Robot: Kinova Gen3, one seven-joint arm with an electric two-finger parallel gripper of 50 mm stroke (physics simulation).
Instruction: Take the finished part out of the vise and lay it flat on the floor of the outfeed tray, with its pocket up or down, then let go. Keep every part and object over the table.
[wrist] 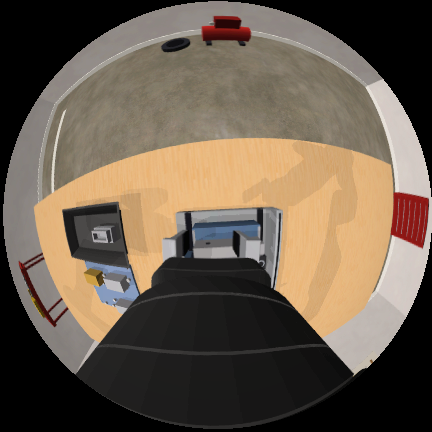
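Note:
My gripper is open and empty, with its two grey, dark-padded fingers low in the wrist view, over the vise. The vise has a light grey end plate, a blue bed and a grey jaw block that shows between the fingers. The finished part in the vise cannot be made out; the gripper body hides the near side of the vise. The dark outfeed tray is at the left. A light grey part with a rectangular pocket lies inside it.
A blue plate beside the tray bears a yellow block and grey blocks. The wooden table ends at a curved far edge. Beyond it are a red compressor, a black tyre and a red slatted object.

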